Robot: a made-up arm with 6 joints.
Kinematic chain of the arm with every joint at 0, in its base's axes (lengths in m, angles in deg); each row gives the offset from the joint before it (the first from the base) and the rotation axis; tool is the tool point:
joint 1: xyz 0 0 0.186 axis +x
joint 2: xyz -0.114 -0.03 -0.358 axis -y
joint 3: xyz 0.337 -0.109 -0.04 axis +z
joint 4: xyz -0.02 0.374 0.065 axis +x
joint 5: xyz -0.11 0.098 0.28 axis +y
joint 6: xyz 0 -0.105 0.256 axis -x
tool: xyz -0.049 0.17 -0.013
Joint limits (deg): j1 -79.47..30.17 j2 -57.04..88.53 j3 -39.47..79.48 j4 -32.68..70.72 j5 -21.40..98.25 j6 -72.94..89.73
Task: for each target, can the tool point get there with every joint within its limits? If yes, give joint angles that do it. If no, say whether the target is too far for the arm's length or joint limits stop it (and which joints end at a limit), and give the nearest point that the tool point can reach.
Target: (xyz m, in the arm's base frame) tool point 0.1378 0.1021 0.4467
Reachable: yes | joints 7.82 -33.29 52.78 -1.72 20.14 -36.02
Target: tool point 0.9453 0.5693 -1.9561
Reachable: no: too far | nearest point 0.6316 0.2646 -0.8097 | short by 1.227 m
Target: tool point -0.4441 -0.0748 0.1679
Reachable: yes | joints -50.47 18.94 67.49 -17.17 33.05 60.05
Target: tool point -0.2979 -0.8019 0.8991
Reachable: no: joint limits stop it (at a limit: joint 4, joint 5, joint 6) | nearest point -0.2593 -0.4038 0.5451 | short by 0.534 m
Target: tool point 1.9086 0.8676 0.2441
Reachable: no: too far | nearest point 0.9130 0.5561 0.0789 | short by 1.056 m
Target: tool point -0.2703 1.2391 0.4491
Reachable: no: joint limits stop it (at a limit: joint 3, joint 4) | nearest point -0.2300 0.7902 0.3538 | short by 0.461 m
